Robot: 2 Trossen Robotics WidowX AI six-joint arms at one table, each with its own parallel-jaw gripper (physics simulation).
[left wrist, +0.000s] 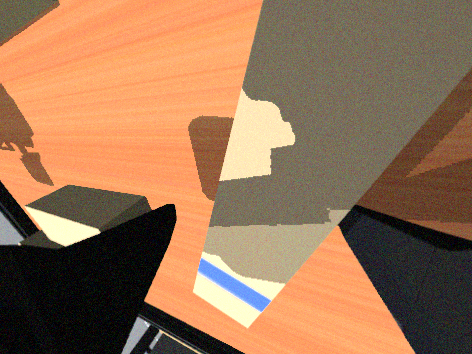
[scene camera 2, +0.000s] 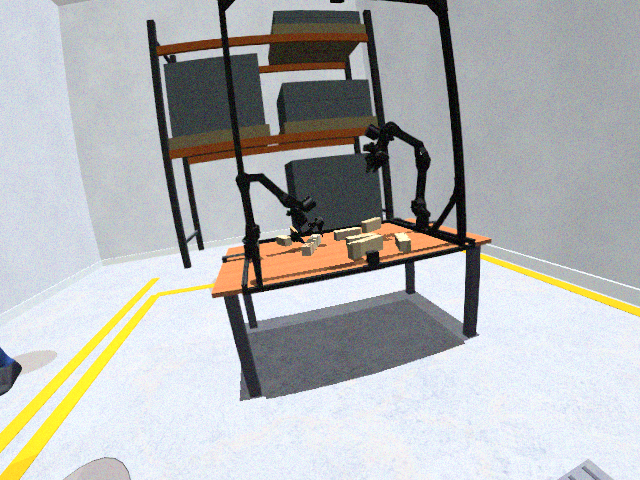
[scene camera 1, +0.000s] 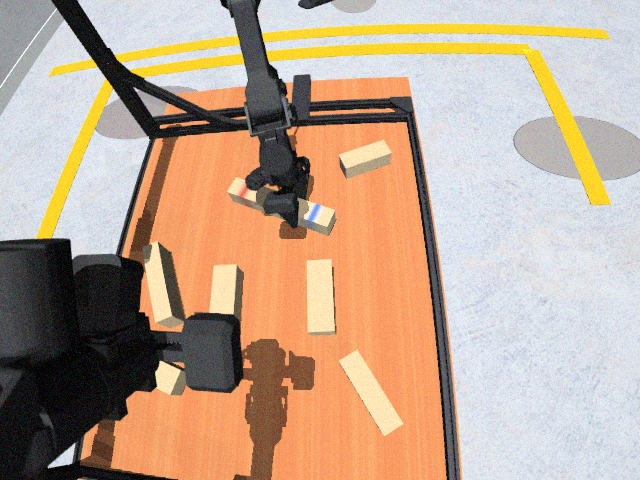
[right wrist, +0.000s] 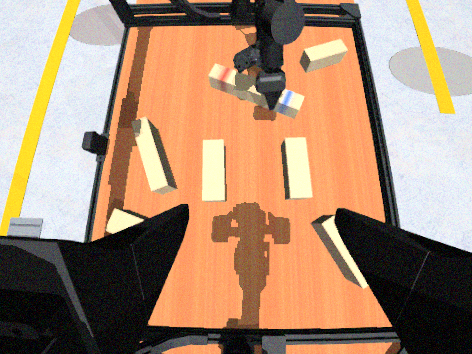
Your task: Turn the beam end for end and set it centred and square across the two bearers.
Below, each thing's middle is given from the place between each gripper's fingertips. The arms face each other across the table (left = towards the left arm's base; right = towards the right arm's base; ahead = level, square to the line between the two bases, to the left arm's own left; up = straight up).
Scene:
I see the beam (scene camera 1: pixel 313 216) 4 cm behind my left hand and 3 cm to the left of it.
Now: right hand 330 mm to the right of the beam, 320 mm above it and 30 mm short of it.

